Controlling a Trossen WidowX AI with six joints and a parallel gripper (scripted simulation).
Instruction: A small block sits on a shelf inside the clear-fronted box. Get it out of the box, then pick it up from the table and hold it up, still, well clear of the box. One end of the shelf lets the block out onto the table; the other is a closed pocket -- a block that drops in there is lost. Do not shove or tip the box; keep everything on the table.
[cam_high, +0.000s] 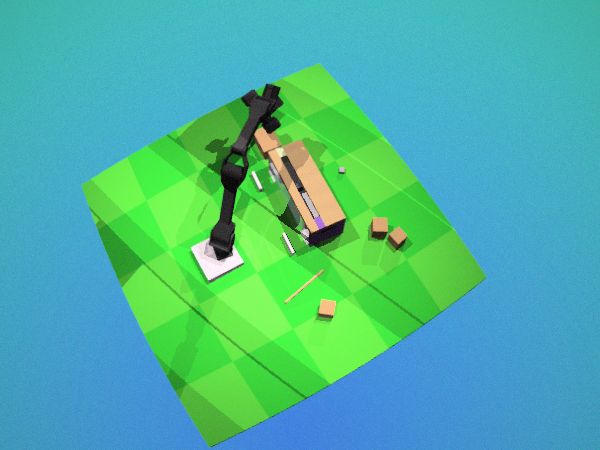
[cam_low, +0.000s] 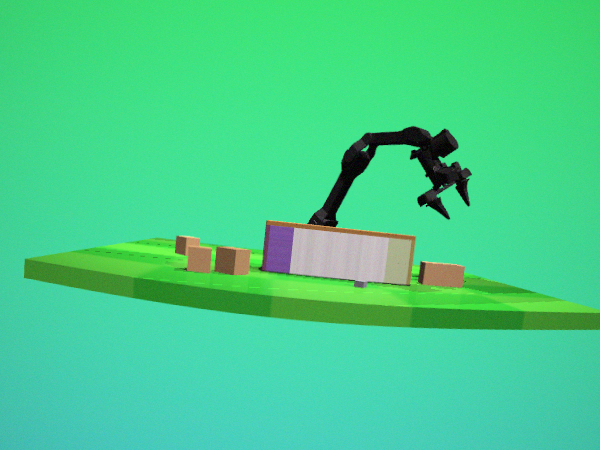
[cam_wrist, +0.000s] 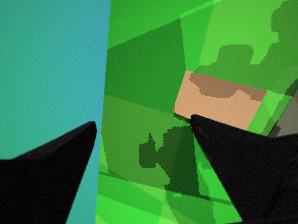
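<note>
The dark grey block is 32 cm to the right of my gripper tip, 12 cm below it and 4 cm ahead of it. The rest, counted from my gripper tip: tiny grey piece: 27 cm to the right, 26 cm ahead, 20 cm below; then thin stick: 67 cm to the right, 21 cm below, 7 cm behind; then box: 34 cm to the right, 15 cm below, 3 cm ahead.
</note>
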